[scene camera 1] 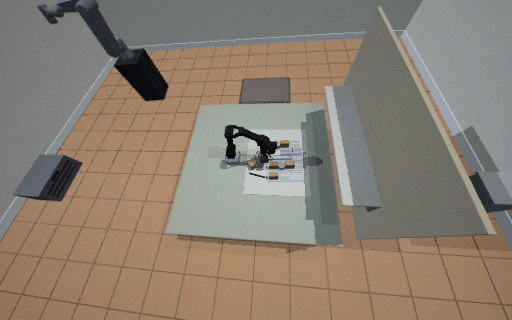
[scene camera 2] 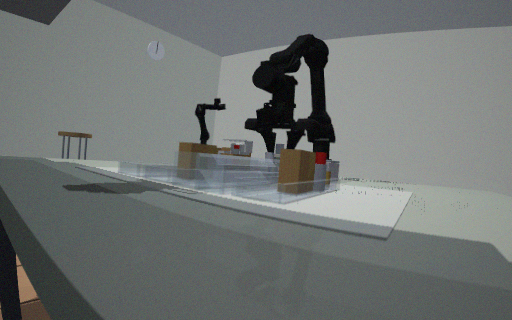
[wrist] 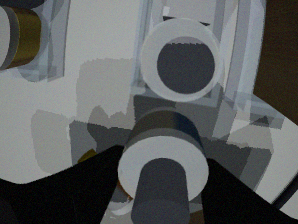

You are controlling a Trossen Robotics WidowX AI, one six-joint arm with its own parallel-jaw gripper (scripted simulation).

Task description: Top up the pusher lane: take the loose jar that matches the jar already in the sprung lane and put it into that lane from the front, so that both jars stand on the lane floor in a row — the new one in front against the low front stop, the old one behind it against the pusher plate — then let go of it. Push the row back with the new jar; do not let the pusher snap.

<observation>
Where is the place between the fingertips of my gripper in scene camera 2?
At 279,159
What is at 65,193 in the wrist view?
My gripper.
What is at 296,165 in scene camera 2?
A brown block.
</observation>
